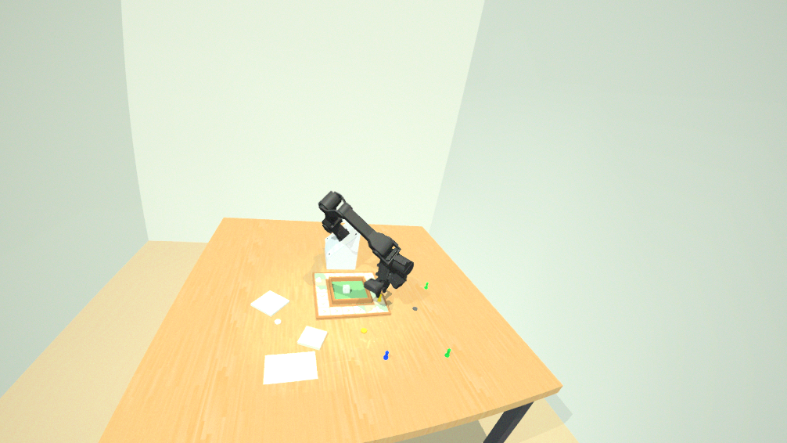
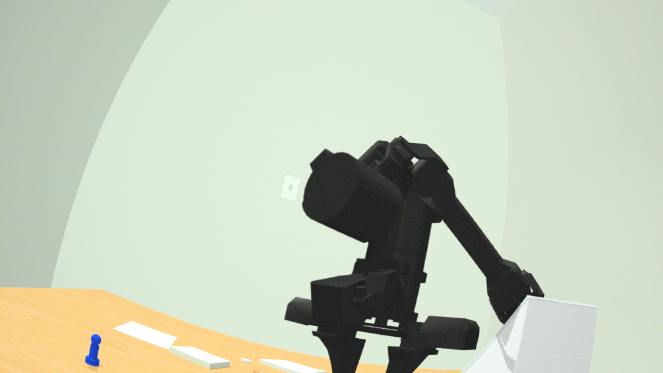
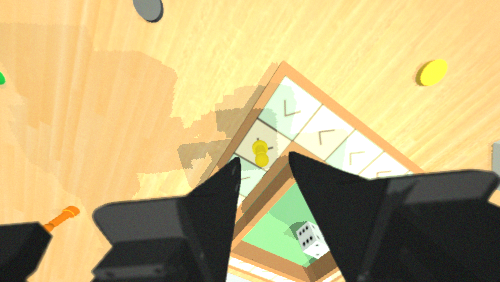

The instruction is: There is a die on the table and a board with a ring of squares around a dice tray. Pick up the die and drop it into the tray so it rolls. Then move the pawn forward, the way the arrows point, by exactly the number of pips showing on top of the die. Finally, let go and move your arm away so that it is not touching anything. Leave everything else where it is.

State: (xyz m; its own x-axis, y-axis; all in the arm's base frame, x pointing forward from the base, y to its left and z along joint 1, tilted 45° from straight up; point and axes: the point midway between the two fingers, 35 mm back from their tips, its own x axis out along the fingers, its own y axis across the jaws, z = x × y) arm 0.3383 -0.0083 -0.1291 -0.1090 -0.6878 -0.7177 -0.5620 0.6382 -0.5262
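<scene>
The yellow pawn is 2 cm below my gripper tip. Also, from my gripper tip: blue pawn 26 cm ahead, 7 cm to the right, 3 cm below; green dice tray 8 cm behind, 11 cm to the right, 4 cm below; white die 8 cm behind, 12 cm to the right, 2 cm below.
</scene>
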